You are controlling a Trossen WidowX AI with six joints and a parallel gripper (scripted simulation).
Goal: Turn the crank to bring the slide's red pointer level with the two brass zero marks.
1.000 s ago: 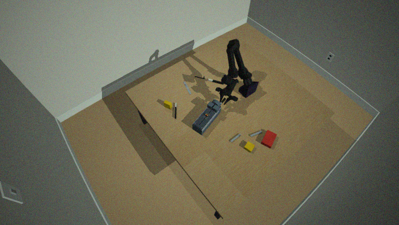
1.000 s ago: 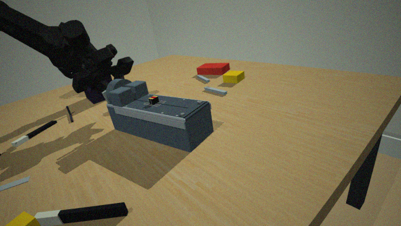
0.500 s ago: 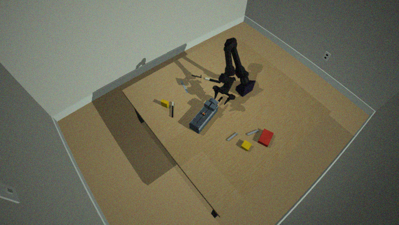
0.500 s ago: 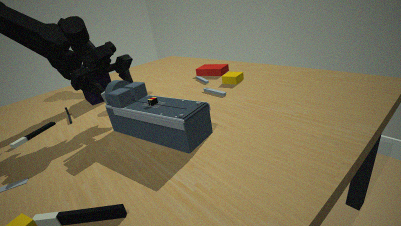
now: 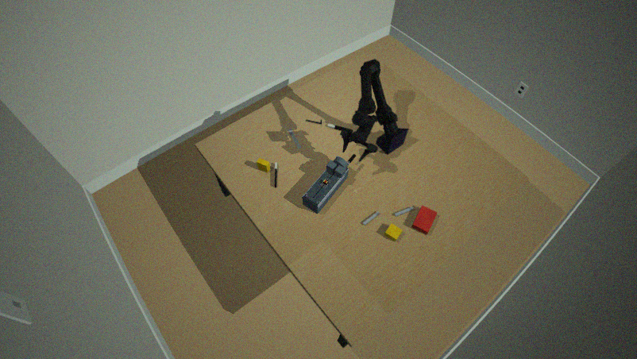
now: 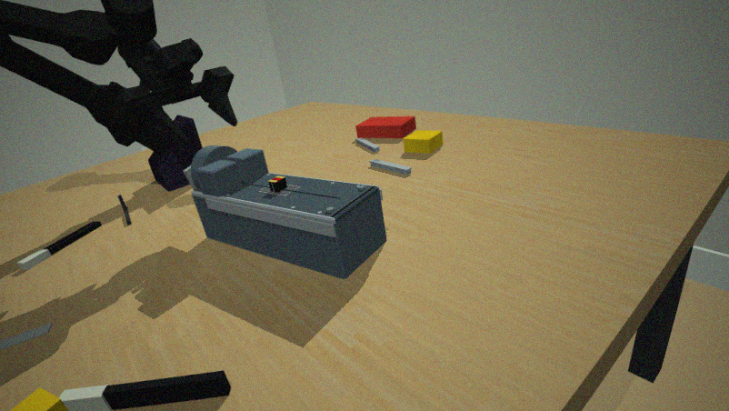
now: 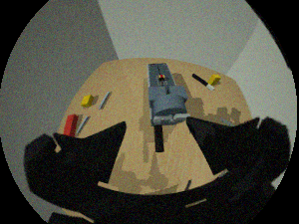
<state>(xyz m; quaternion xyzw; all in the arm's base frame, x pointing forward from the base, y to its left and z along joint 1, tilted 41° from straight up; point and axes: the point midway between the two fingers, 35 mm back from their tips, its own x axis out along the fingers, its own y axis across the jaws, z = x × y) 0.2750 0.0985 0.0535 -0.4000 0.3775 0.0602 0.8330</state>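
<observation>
Now: the dark crank handle 20 mm behind my gripper tip, 10 mm to the right of it and 40 mm below it. Round my gripper tip: red pointer 160 mm ahead, 30 mm to the left, 50 mm below; red block 160 mm behind, 420 mm to the left, 120 mm below; grey bar 130 mm ahead, 340 mm to the right, 130 mm below.
</observation>
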